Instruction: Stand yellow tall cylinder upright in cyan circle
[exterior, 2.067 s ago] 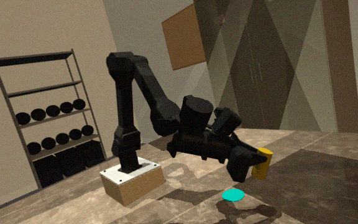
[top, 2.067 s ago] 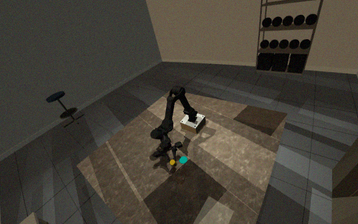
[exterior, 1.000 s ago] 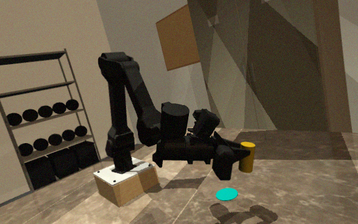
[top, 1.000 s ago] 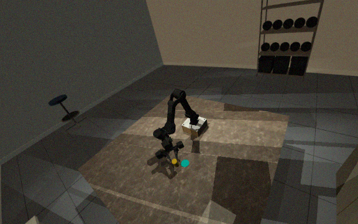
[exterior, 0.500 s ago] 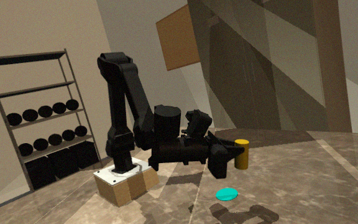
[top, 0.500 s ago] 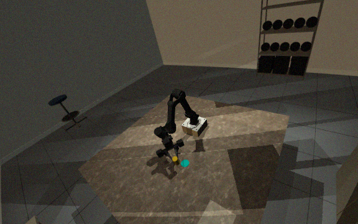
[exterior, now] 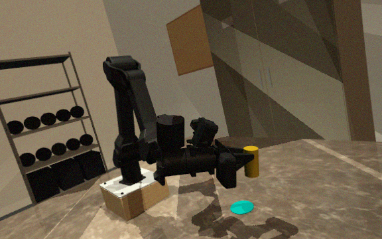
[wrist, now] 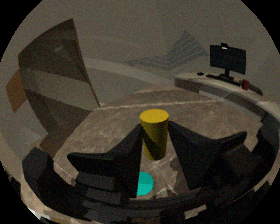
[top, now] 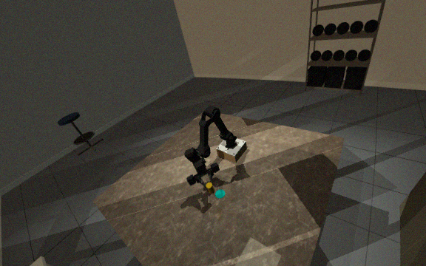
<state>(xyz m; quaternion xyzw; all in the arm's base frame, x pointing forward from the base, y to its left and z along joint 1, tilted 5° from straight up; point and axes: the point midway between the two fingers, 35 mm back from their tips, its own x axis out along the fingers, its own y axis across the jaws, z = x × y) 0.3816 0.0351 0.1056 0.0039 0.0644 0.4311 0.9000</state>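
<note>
Now: the cyan circle 6 cm behind my gripper tip and 15 cm below it. Also, from my gripper tip: yellow tall cylinder: 2 cm below.
</note>
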